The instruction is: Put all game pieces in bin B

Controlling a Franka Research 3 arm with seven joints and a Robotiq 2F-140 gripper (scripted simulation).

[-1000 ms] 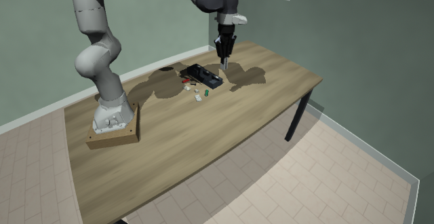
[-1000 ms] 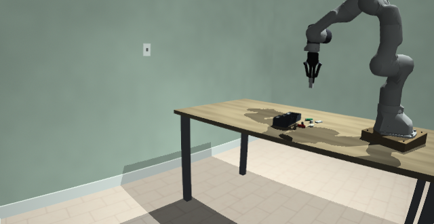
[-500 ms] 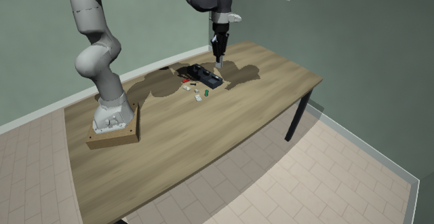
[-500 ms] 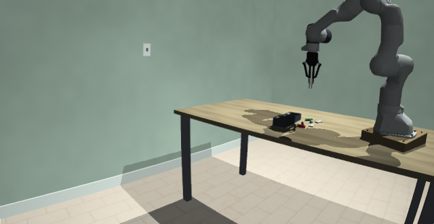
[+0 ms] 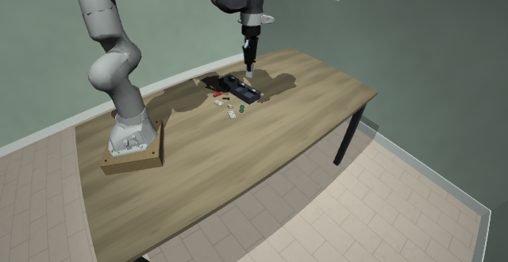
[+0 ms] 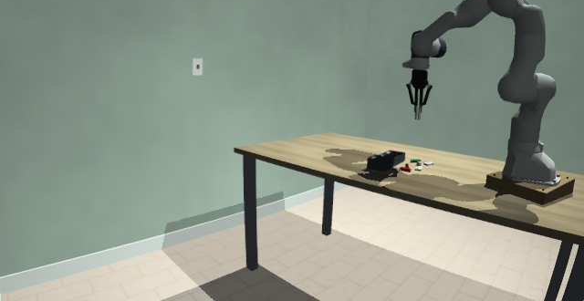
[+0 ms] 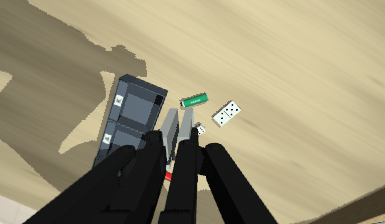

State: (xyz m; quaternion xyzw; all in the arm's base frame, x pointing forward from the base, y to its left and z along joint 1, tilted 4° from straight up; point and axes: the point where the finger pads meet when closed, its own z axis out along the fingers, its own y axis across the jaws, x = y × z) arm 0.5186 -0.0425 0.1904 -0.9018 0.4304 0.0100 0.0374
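Now: the dark bin 4 cm ahead of my hand, 18 cm to the left of it and 21 cm below it. Round my hand: white domino: 9 cm behind, 1 cm to the left, 23 cm below; then white die: 7 cm behind, 7 cm to the left, 22 cm below; then green cylinder: 3 cm behind, 3 cm to the left, 22 cm below.
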